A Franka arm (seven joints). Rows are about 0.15 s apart.
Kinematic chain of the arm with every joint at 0, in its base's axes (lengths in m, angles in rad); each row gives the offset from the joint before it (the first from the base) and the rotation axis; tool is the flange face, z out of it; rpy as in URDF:
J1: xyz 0 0 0.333 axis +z
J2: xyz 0 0 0 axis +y
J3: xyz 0 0 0.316 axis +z
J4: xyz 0.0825 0 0 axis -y
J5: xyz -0.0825 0 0.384 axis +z
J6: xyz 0 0 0 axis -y
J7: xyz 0.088 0 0 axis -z
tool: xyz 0 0 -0.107 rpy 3.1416 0 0
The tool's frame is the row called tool.
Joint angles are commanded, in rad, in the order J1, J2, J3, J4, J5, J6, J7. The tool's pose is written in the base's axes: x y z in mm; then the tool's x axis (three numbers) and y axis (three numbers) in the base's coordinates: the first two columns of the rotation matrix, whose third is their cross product. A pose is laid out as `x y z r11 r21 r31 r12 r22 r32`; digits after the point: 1 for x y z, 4 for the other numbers.
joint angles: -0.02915, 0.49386, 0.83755, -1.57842, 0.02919, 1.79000, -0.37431
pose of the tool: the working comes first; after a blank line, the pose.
Where each joint sits with the arm in this pose, in the base's axes (m; each line is computed from the numbers above, not from the rounded line before):
J1: 0.0000 0.0000 0.3330
J2: 0.0000 0.0000 0.3330
J3: 0.1497 -0.0044 0.6112
J4: 0.2001 0.0555 0.5851
J5: 0.4727 0.3334 0.5331
J6: 0.4727 0.3334 0.5331
J7: 0.5344 0.3952 0.5219
the tool: 0.4966 0.4151 0.4237

496.6 415.1 423.7 0.4253 0.9048 0.0193 0.8334 -0.3832 -0.3982
